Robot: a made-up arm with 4 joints.
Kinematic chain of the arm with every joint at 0, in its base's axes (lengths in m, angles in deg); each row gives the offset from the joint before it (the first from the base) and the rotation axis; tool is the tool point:
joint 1: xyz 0 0 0.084 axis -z
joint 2: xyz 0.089 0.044 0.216 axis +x
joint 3: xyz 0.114 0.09 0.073 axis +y
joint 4: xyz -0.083 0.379 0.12 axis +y
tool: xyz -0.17 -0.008 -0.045
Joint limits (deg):
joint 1: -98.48..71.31
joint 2: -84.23..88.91
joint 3: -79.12..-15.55
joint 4: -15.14..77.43
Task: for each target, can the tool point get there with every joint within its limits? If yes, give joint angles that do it. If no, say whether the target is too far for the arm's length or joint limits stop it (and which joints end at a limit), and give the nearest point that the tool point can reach.
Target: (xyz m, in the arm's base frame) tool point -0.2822 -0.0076 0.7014
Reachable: yes | joints -83.78 67.52 -51.32 9.09
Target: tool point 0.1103 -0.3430 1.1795
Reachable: no: too far | nearest point 0.0566 -0.1759 0.7983 | short by 0.420 m
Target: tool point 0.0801 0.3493 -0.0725
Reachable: yes | joints 1.08 -33.33 -71.29 -7.40
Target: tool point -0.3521 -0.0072 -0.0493
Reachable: yes | joints -79.91 -51.52 -32.82 8.82
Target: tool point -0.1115 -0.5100 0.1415
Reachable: no: joint limits stop it (at a limit: joint 1) | nearest point -0.3315 -0.1686 -0.0459 | short by 0.447 m
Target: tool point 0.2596 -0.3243 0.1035
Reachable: no: joint limits stop it (at a limit: joint 1, joint 3, joint 4) | nearest point 0.2876 -0.0368 -0.1344 | short by 0.374 m
